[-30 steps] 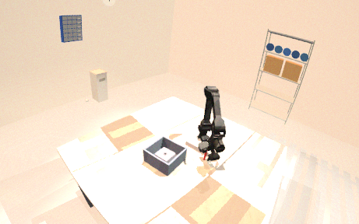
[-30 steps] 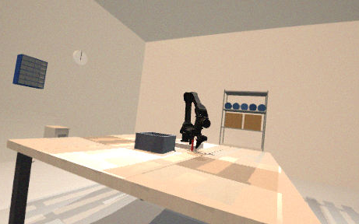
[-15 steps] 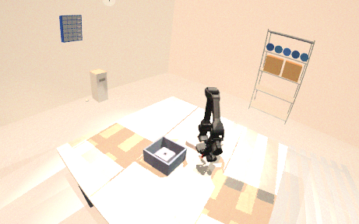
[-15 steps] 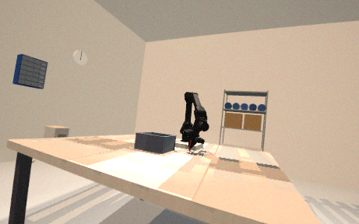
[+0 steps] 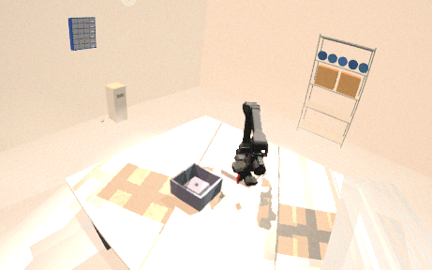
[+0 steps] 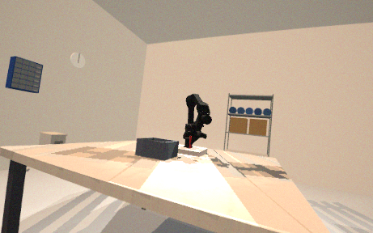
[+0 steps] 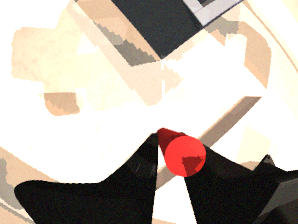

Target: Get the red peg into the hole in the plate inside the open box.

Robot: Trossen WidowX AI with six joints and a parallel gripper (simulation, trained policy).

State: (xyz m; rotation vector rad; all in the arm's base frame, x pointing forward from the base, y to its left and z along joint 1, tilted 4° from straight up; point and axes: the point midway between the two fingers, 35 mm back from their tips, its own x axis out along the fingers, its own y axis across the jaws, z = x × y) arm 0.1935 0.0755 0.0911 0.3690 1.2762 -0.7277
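Right now my gripper tip is 160 mm to the left of the dark grey box, 130 mm short of it and 60 mm above it. Round my gripper tip: red peg (10 mm above).
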